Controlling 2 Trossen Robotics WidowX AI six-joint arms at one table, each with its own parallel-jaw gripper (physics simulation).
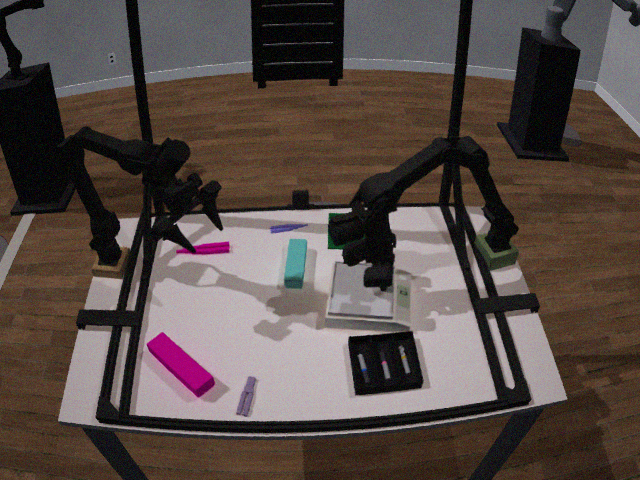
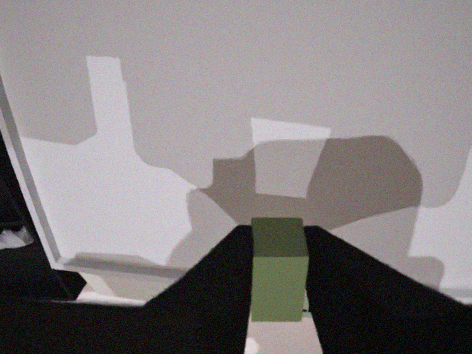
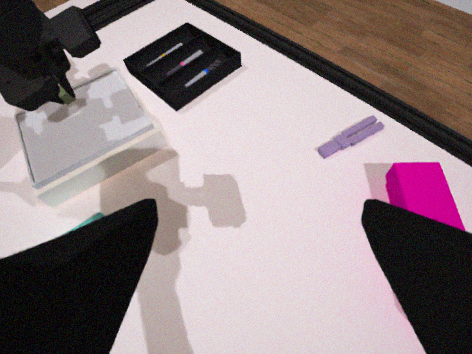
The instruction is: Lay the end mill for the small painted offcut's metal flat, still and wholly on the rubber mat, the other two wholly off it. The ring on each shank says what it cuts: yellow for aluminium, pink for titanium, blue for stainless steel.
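Seen in the pictures: left gripper, fingertip midpoint: (image 1: 384, 288) (image 2: 276, 240) (image 3: 68, 98); right gripper, fingertip midpoint: (image 1: 208, 241) (image 3: 260, 210); left arm's base at its link origin: (image 1: 497, 243); right arm's base at its link origin: (image 1: 110, 257).
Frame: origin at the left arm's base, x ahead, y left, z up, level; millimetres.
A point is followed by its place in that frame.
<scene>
My left gripper (image 1: 381, 286) {x 379, y 69, z 7 mm} (image 2: 276, 240) {x 379, y 69, z 7 mm} (image 3: 68, 98) {x 379, y 69, z 7 mm} is shut on a small green painted block (image 2: 277, 287) {x 371, y 71, z 19 mm}, low over the scale's grey plate (image 1: 356, 297) {x 448, y 73, z 0 mm} (image 2: 125, 215) {x 398, y 115, z 1 mm}; whether the block touches it I cannot tell. My right gripper (image 1: 207, 239) {x 763, y 4, z 190 mm} (image 3: 260, 210) {x 763, y 4, z 190 mm} is open and empty, above the table. The black tray (image 1: 387, 390) {x 456, y 326, z -41 mm} (image 3: 207, 87) {x 509, y 233, z -44 mm} holds three end mills in separate slots: blue-ringed (image 1: 363, 361) {x 482, y 235, z -35 mm} (image 3: 196, 80) {x 488, y 231, z -36 mm}, pink-ringed (image 1: 385, 368) {x 442, y 270, z -35 mm} (image 3: 195, 57) {x 446, y 279, z -37 mm} and yellow-ringed (image 1: 404, 363) {x 396, y 269, z -36 mm} (image 3: 173, 49) {x 396, y 276, z -35 mm}. A dark green mat (image 1: 334, 246) {x 430, y -160, z -46 mm} lies at the back, partly hidden by the left arm.
A teal block (image 1: 295, 260) {x 551, y -101, z -13 mm} stands left of the scale. A magenta block (image 1: 179, 364) {x 888, y 169, z -6 mm} (image 3: 425, 192) {x 860, y 196, z -6 mm} and a purple clothespin (image 1: 247, 396) {x 753, y 265, z -40 mm} (image 3: 352, 137) {x 756, y 255, z -40 mm} lie front left. A magenta clothespin (image 1: 214, 248) {x 746, y -227, z -37 mm} lies below the right gripper, a violet one (image 1: 287, 227) {x 534, y -263, z -40 mm} at the back.
</scene>
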